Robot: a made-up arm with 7 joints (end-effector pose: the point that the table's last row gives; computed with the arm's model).
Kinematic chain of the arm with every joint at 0, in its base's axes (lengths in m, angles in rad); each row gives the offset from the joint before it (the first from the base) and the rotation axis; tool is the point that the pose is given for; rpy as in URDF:
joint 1: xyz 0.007 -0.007 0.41 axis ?
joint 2: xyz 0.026 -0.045 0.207 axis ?
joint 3: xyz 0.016 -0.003 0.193 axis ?
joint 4: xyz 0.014 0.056 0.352 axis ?
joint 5: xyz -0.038 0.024 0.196 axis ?
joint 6: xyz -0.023 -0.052 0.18 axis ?
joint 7: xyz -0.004 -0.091 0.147 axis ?
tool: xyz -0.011 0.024 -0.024 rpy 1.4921 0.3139 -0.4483
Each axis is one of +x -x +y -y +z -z.
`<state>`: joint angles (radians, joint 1 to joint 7).
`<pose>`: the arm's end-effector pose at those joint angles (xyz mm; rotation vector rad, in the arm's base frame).
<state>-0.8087 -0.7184 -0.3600 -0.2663 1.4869 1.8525 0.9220</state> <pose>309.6 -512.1 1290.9 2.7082 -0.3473 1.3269</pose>
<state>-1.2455 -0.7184 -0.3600 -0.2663 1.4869 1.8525 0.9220</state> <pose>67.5 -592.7 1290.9 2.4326 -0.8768 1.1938</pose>
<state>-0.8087 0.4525 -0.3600 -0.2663 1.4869 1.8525 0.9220</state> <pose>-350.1 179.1 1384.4 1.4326 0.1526 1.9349</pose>
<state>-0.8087 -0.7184 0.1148 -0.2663 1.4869 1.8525 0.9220</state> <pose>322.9 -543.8 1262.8 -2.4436 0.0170 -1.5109</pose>
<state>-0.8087 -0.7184 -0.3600 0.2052 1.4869 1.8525 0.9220</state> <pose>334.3 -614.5 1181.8 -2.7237 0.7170 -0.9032</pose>
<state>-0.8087 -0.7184 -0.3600 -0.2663 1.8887 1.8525 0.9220</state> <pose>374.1 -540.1 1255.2 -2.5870 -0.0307 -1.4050</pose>
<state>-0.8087 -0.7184 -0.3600 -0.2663 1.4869 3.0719 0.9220</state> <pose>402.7 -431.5 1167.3 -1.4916 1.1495 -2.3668</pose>
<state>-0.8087 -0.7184 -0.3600 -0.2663 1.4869 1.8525 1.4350</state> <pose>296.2 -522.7 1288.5 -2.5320 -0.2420 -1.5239</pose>
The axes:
joint 1: +z
joint 2: -y
joint 3: +z
joint 4: +y
joint 5: +z
joint 6: -y
joint 7: +x

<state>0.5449 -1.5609 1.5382 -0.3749 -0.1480 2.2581 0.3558</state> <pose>818.0 140.1 602.6 -2.8651 0.1736 0.3002</pose>
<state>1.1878 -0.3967 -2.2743 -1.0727 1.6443 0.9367 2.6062</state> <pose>-43.9 577.7 1363.2 1.8272 2.0281 -0.4367</pose>
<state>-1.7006 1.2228 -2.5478 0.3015 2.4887 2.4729 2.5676</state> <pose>-179.6 704.0 766.2 0.0983 0.7344 0.6505</pose>
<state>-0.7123 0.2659 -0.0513 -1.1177 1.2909 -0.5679 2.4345</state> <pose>-390.7 431.8 1369.0 2.6236 0.5422 -0.4276</pose>
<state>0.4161 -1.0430 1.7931 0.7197 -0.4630 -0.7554 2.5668</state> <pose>675.8 617.5 1066.5 0.3178 0.8743 -2.6993</pose>
